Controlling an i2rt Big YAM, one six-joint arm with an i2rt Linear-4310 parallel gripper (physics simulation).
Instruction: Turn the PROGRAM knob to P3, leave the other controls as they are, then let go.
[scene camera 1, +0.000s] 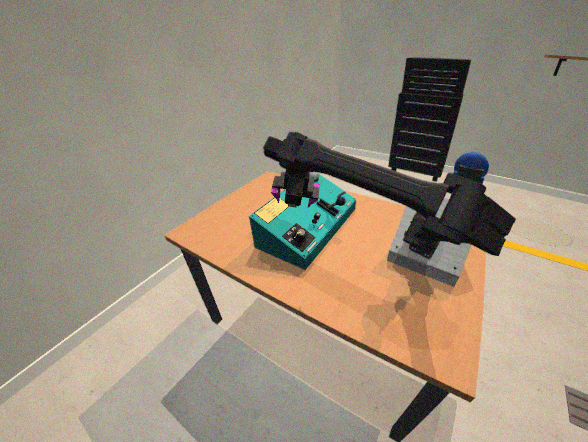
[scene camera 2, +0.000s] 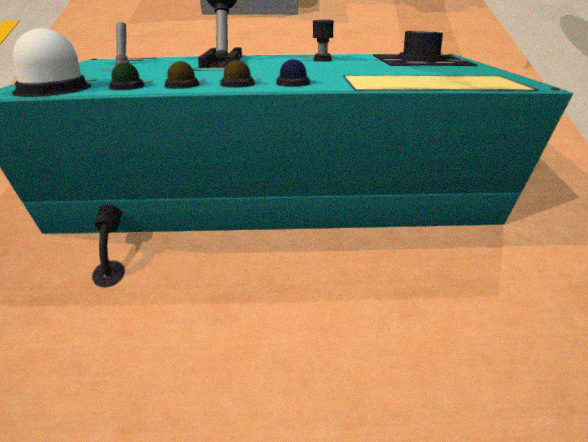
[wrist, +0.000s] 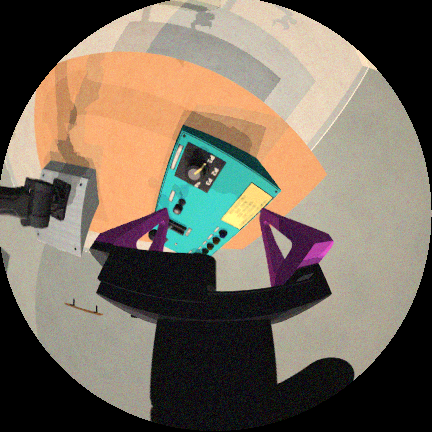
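Seen in the pictures: gripper, fingertip midpoint: (wrist: 213, 212); arm's base at its link origin: (wrist: 58, 198).
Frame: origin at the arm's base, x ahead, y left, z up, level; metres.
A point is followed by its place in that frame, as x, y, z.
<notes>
The PROGRAM knob (scene camera 1: 300, 233) {0.393, 0.252, -0.001} (scene camera 2: 423, 46) {0.422, 0.240, -0.006} (wrist: 195, 173) {0.398, 0.246, 0.002} is a round black knob on a dark square plate at one end of the teal console (scene camera 1: 272, 245) {0.481, 0.324, -0.059} (scene camera 2: 280, 145) {0.618, 0.099, -0.005} (wrist: 205, 205) {0.481, 0.161, -0.005}. In the wrist view its yellow pointer line points towards the P1 mark; P2 and P3 are printed further round the plate. My gripper (scene camera 1: 295, 203) {0.369, 0.306, 0.167} (wrist: 213, 212) {0.369, 0.306, 0.167} is open and empty, its purple fingers wide apart. It hangs above the console, away from the knob, nearer the yellow label (scene camera 1: 271, 211) {0.555, 0.244, 0.031} (scene camera 2: 440, 83) {0.567, 0.233, 0.035} (wrist: 247, 206) {0.561, 0.240, 0.033}. It does not show in scene camera 2.
The console also carries a small black-capped control (scene camera 1: 316, 218) {0.406, 0.134, -0.002} (scene camera 2: 323, 37) {0.425, 0.124, -0.001}, a slotted lever (scene camera 1: 340, 200) {0.371, 0.011, 0.038} (scene camera 2: 221, 32) {0.422, 0.004, -0.003}, a toggle (scene camera 2: 121, 42) {0.446, -0.112, -0.008}, several coloured domes and a large white dome (scene camera 2: 45, 57) {0.617, -0.090, 0.069}. The arm's grey base (scene camera 1: 425, 267) {-0.034, 0.052, -0.080} (wrist: 62, 230) {0.037, -0.065, 0.071} stands on the wooden table (scene camera 1: 350, 310) {0.100, 0.351, -0.120}.
</notes>
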